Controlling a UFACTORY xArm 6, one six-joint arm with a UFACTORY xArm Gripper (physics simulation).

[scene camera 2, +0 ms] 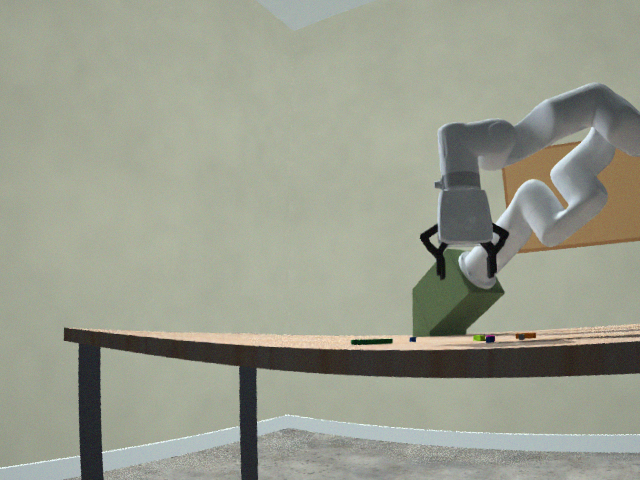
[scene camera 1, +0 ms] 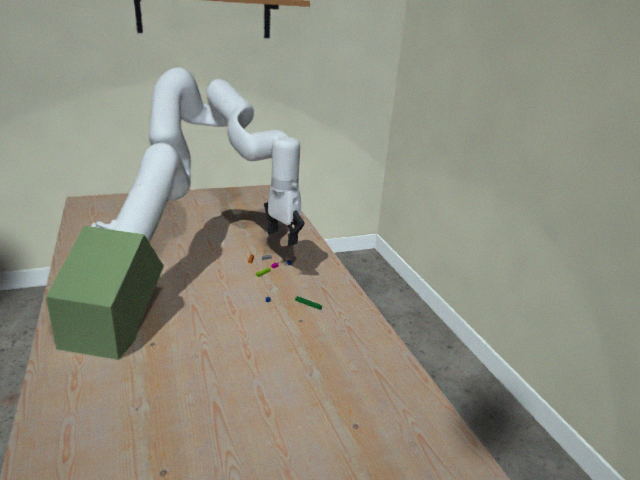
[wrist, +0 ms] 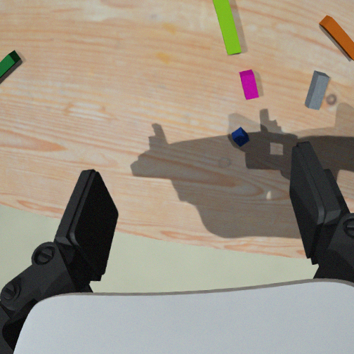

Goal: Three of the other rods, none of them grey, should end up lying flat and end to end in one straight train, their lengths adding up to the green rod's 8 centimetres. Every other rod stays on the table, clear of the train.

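Frame: origin at the arm's base, x left, y back, z up, level; metres.
Seen in the pictures: gripper, fingertip midpoint: point(scene camera 2: 467, 278) point(scene camera 1: 282, 238); arm's base at its link origin: point(scene camera 2: 476, 270) point(scene camera 1: 125, 246).
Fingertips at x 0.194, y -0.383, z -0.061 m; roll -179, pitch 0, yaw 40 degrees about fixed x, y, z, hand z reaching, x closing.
Offsets run from my fingertips to a thing's top centre. Level surfaces: height alone.
The dark green rod {dy -0.077, dx -0.168, dz -0.106 m} point(scene camera 1: 308, 302) point(scene camera 2: 371, 341) point(wrist: 7, 65) lies alone on the table. A lime rod {dy +0.054, dx -0.007, dz -0.106 m} point(scene camera 1: 263, 271) point(scene camera 2: 478, 337) point(wrist: 228, 27) and a magenta rod {dy +0.020, dx +0.035, dz -0.106 m} point(scene camera 1: 275, 265) point(wrist: 249, 84) lie apart, roughly in line. A small blue rod {dy -0.023, dx +0.057, dz -0.106 m} point(scene camera 1: 288, 262) point(wrist: 240, 137) lies beyond the magenta one, with a gap. Another blue rod {dy +0.034, dx -0.155, dz -0.106 m} point(scene camera 1: 267, 299) point(scene camera 2: 412, 339) lies left of the green one in scene camera 1. The grey rod {dy +0.049, dx +0.085, dz -0.106 m} point(scene camera 1: 266, 257) point(wrist: 317, 90) lies near the orange rod {dy +0.096, dx +0.073, dz -0.106 m} point(scene camera 1: 251, 258) point(wrist: 339, 38). My gripper point(scene camera 1: 282, 236) point(scene camera 2: 466, 275) point(wrist: 196, 180) is open and empty, pointing down, high above the table.
A big green block point(scene camera 1: 82, 325) point(scene camera 2: 439, 310) stands at the arm's base, on the left in scene camera 1. The wooden table's {dz -0.116 m} point(scene camera 1: 180, 413) edge runs beyond the nearer blue rod in the wrist view. The arm's shadow falls over that blue rod.
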